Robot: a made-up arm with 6 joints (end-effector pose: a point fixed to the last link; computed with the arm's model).
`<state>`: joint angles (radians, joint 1 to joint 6).
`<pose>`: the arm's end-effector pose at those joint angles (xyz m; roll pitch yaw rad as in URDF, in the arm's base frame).
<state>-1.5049 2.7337 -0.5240 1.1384 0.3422 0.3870</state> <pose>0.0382 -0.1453 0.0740 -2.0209 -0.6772 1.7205</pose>
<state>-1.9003 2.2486 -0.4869 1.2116 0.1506 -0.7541</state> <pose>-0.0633 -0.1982 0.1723 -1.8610 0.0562 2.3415</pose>
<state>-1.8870 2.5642 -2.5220 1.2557 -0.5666 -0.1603</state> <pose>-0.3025 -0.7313 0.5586 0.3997 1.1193 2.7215</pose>
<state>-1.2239 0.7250 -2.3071 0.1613 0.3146 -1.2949</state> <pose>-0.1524 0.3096 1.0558 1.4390 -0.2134 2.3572</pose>
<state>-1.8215 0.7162 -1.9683 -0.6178 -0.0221 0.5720</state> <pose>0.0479 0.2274 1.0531 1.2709 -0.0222 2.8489</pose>
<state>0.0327 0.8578 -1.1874 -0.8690 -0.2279 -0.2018</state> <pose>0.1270 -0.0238 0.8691 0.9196 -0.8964 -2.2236</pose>
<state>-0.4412 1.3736 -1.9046 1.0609 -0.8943 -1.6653</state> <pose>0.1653 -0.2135 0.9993 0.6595 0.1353 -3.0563</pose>
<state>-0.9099 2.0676 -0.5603 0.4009 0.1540 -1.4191</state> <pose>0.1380 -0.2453 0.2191 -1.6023 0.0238 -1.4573</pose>
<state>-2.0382 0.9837 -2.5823 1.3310 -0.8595 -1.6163</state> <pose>0.0405 0.3096 1.0859 1.6046 0.8860 2.4979</pose>
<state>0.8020 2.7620 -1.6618 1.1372 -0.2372 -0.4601</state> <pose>0.4734 0.4058 0.0589 -1.0093 0.2484 -1.4248</pose>
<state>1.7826 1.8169 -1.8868 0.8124 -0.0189 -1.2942</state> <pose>-0.0617 0.5350 0.7849 0.1040 -0.4720 0.1101</pose>
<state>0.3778 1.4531 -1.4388 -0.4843 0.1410 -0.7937</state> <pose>0.3984 0.0898 0.7783 -0.2651 -1.2729 -1.0884</pose>
